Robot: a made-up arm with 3 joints. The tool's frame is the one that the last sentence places.
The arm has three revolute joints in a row. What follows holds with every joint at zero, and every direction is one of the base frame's.
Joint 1 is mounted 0.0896 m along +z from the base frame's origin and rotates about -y.
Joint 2 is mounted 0.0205 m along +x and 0.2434 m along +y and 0.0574 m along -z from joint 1 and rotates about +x.
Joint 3 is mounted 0.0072 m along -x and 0.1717 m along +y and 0.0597 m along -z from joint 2 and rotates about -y.
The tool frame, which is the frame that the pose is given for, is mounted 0.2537 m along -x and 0.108 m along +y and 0.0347 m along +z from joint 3; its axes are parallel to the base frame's.
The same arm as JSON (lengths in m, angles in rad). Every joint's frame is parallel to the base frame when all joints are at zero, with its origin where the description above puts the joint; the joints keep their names.
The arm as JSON. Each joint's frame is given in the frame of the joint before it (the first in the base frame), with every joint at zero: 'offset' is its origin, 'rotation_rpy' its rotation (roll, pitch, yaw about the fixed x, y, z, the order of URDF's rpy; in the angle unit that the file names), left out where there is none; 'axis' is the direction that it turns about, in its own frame. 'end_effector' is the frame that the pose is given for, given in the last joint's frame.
{"length_unit": "m", "angle_unit": "rad", "chain": [{"id": "joint 1", "offset": [0.0, 0.0, 0.0896], "axis": "-y"}, {"id": "joint 2", "offset": [0.0205, 0.2434, -0.0574], "axis": "+x"}, {"id": "joint 3", "offset": [-0.0072, 0.1717, -0.0597], "axis": "-y"}], "end_effector": {"offset": [-0.2537, 0.108, 0.0347]}}
